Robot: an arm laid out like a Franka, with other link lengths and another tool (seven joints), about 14 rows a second.
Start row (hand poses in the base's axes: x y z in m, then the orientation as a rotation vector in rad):
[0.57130, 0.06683, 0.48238, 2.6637, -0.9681, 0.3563]
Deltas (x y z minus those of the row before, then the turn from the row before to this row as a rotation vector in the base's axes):
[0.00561, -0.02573, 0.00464, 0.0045, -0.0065, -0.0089]
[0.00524, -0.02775, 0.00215, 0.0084, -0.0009, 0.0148]
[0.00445, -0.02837, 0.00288, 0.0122, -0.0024, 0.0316]
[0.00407, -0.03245, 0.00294, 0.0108, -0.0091, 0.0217]
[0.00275, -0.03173, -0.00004, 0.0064, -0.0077, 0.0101]
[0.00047, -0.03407, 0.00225, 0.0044, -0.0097, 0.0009]
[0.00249, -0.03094, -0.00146, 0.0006, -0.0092, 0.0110]
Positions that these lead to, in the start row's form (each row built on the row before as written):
[0.57691, 0.04110, 0.48702, 2.6630, -0.9835, 0.3615]
[0.58215, 0.01335, 0.48917, 2.6792, -0.9682, 0.3626]
[0.58660, -0.01502, 0.49205, 2.7084, -0.9327, 0.3677]
[0.59067, -0.04747, 0.49499, 2.7308, -0.9110, 0.3807]
[0.59342, -0.07920, 0.49495, 2.7426, -0.9022, 0.3911]
[0.59389, -0.11327, 0.49720, 2.7475, -0.9053, 0.4034]
[0.59638, -0.14421, 0.49574, 2.7546, -0.8930, 0.4181]

